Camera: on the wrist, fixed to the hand. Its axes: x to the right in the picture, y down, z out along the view.
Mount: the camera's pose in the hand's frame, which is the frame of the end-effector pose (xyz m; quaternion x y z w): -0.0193 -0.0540 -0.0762 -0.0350 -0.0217 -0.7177 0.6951
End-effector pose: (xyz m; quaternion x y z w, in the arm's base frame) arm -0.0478 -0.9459 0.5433 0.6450 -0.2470 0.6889 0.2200
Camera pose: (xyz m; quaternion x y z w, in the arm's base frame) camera -0.0723 -0.8559 0.5236 0.6329 0.2623 0.2983 0.6646
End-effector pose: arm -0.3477 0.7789 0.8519 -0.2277 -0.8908 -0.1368 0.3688
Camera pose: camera -0.3177 0.6953 0.8865 0.4652 -0.7858 -0.3860 0.1309
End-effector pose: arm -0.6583 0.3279 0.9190 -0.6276 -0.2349 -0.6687 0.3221
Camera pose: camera -0.7498 0.3126 0.8970 0.2935 0.5973 0.6906 0.2831
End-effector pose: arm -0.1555 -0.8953 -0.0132 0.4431 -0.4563 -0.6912 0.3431
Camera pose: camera -0.0816 -0.8844 -0.0724 -0.6085 -0.0176 0.7523 0.2520
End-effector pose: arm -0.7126 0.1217 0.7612 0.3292 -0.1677 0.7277 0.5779
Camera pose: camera -0.6807 0.1701 0.6854 0.3448 0.0817 0.0781 0.9319
